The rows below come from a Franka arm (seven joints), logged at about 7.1 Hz.
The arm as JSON. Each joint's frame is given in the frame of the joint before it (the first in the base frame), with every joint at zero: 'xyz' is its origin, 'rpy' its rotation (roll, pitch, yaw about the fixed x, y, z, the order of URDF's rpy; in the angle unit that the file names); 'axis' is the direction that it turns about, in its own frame. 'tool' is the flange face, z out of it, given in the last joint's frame.
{
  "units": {
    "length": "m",
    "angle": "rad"
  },
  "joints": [
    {
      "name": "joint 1",
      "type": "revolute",
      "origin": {
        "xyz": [
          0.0,
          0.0,
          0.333
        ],
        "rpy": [
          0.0,
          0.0,
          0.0
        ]
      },
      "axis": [
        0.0,
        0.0,
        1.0
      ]
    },
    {
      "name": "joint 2",
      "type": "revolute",
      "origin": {
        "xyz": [
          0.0,
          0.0,
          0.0
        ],
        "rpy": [
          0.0,
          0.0,
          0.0
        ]
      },
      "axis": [
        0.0,
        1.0,
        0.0
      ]
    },
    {
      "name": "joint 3",
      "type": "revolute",
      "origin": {
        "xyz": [
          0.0,
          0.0,
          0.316
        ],
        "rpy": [
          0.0,
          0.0,
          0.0
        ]
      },
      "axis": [
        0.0,
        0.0,
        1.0
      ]
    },
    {
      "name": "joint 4",
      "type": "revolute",
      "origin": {
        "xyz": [
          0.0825,
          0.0,
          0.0
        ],
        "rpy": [
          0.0,
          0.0,
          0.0
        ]
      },
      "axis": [
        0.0,
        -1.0,
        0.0
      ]
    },
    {
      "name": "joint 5",
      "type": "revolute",
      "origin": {
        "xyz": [
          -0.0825,
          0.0,
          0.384
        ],
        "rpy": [
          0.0,
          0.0,
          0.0
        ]
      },
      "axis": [
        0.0,
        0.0,
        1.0
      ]
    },
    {
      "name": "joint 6",
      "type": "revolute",
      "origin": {
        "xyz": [
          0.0,
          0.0,
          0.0
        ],
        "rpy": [
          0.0,
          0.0,
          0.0
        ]
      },
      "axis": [
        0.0,
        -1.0,
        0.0
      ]
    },
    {
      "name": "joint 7",
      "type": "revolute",
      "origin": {
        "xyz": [
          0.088,
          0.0,
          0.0
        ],
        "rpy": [
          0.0,
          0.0,
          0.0
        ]
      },
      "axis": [
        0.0,
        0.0,
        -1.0
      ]
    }
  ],
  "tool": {
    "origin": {
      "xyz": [
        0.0,
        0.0,
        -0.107
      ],
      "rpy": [
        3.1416,
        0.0,
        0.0
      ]
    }
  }
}
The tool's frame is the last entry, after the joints.
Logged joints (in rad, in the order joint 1, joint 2, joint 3, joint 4, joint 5, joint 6, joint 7), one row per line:
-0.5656, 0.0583, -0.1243, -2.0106, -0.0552, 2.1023, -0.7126
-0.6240, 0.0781, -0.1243, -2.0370, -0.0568, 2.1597, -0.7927
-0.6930, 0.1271, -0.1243, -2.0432, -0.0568, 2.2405, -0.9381
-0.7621, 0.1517, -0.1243, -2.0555, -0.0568, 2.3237, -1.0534
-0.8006, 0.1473, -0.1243, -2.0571, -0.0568, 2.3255, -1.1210
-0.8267, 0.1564, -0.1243, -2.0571, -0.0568, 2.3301, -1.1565
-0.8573, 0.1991, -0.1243, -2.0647, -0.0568, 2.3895, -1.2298
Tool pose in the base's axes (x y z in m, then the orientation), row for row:
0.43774, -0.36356, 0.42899, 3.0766, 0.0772, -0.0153
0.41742, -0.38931, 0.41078, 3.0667, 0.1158, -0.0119
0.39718, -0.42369, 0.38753, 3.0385, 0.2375, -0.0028
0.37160, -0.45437, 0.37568, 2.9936, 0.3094, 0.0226
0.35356, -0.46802, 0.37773, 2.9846, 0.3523, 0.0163
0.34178, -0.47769, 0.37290, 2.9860, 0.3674, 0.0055
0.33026, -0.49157, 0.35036, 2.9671, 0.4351, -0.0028
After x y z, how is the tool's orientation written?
As a rotation vector, in radians.
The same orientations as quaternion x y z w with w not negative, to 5 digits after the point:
0.99916, 0.02507, -0.00497, 0.03199
0.99862, 0.03771, -0.00388, 0.03633
0.99586, 0.07784, -0.00092, 0.04689
0.99251, 0.10258, 0.00749, 0.06593
0.99079, 0.11695, 0.00541, 0.06806
0.99032, 0.12185, 0.00182, 0.06649
0.98690, 0.14472, -0.00093, 0.07132

